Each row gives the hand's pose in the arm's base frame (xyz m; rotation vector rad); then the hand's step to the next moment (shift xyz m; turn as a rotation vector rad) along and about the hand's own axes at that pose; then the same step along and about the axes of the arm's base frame.
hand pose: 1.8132 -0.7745 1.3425 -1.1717 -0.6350 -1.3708
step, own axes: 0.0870 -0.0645 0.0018 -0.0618 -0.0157 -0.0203
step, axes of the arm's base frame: -0.0461 -0.0215 0.0956 -0.0307 0.0097 -0.0586
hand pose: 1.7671 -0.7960 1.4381 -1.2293 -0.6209 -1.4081
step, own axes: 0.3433 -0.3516 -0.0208 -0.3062 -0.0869 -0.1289
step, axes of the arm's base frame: -0.2822 -0.0628 0.3979 -0.1701 0.0254 -0.2972
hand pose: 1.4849 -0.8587 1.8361 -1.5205 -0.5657 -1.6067
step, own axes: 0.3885 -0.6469 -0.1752 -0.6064 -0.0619 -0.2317
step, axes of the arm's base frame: -0.5930 0.1176 0.4844 -0.2342 0.0081 -0.6085
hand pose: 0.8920 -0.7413 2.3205 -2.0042 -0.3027 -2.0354
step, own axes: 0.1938 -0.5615 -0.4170 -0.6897 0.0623 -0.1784
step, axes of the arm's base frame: -0.5816 0.3820 0.2062 -0.1420 -0.0876 -0.6954
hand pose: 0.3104 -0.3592 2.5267 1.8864 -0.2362 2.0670
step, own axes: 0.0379 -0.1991 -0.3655 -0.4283 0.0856 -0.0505
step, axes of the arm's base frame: -0.2741 0.3147 -0.0220 -0.0483 -0.1186 -0.4206
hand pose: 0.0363 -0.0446 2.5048 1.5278 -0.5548 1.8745
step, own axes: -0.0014 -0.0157 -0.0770 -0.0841 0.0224 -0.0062
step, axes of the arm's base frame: -0.0422 0.0631 -0.0204 -0.0109 -0.0297 -0.0813
